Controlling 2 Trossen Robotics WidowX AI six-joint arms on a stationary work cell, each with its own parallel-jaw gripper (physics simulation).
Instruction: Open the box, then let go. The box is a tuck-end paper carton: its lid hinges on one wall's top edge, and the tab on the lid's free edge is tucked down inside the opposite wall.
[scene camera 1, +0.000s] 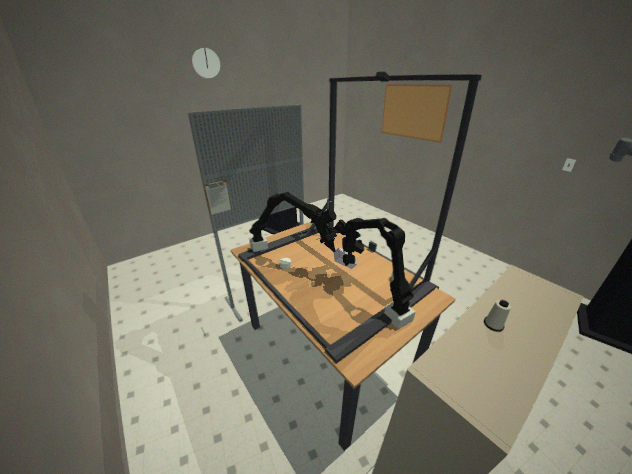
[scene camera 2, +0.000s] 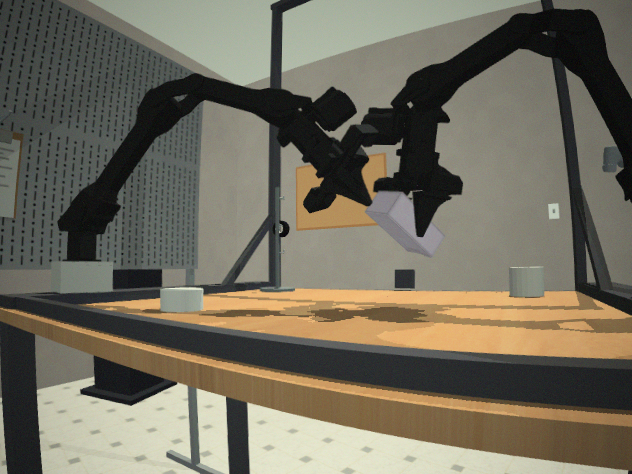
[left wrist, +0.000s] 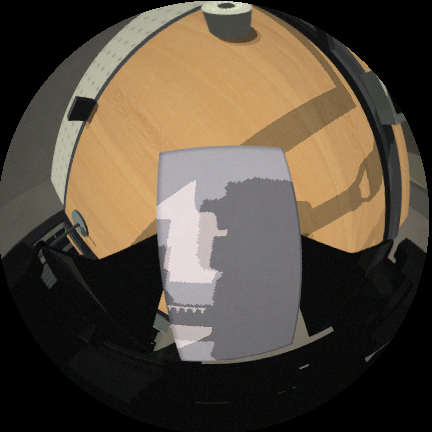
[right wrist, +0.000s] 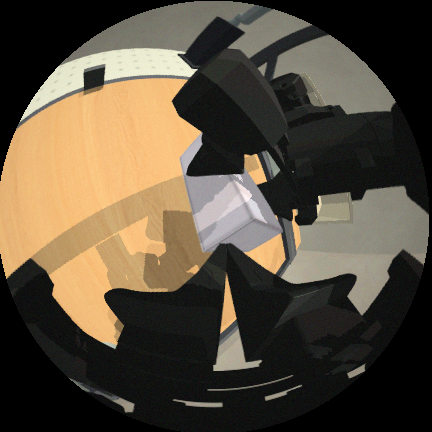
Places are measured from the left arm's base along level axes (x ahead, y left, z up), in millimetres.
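Pixels of known places: left gripper, fingertip midpoint: (scene camera 2: 407, 235) (left wrist: 226, 233) (right wrist: 213, 185); right gripper, fingertip midpoint: (scene camera 1: 334, 251) (scene camera 2: 370, 204) (left wrist: 200, 334) (right wrist: 224, 248); left arm's base, origin of the base link: (scene camera 1: 400, 309); right arm's base, origin of the base link: (scene camera 1: 257, 239).
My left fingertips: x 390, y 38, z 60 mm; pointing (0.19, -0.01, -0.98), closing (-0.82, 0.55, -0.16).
Ahead of a thing's pixels: the offset from my left fingertips to its top centre. Level surfaces: height alone.
The pale lilac carton (scene camera 1: 338, 255) (scene camera 2: 395, 224) (left wrist: 250, 275) (right wrist: 220, 205) is held in the air above the table, tilted, its upper end toward the right gripper. No raised lid shows; I cannot tell which edge carries the tab. My left gripper (scene camera 2: 421, 232) (left wrist: 226, 233) is shut on the carton, one finger on each side; in scene camera 2 the far finger is hidden behind it. My right gripper (scene camera 2: 369, 203) (right wrist: 224, 248) is shut and empty, its tips together at the carton's upper end. Whether they touch it is unclear.
A white cylinder {dx +293, dy +245, dz -88 mm} (scene camera 1: 285, 263) (scene camera 2: 181, 300) stands on the table {dz -122 mm} (scene camera 1: 382, 352) (scene camera 2: 306, 382). A grey cylinder {dx -167, dy -256, dz -62 mm} (scene camera 2: 526, 281) (left wrist: 228, 22) and a small dark block {dx +147, dy -336, dz -64 mm} (scene camera 2: 404, 279) (left wrist: 82, 109) (right wrist: 94, 77) stand farther off. The two wrists are close together above the table.
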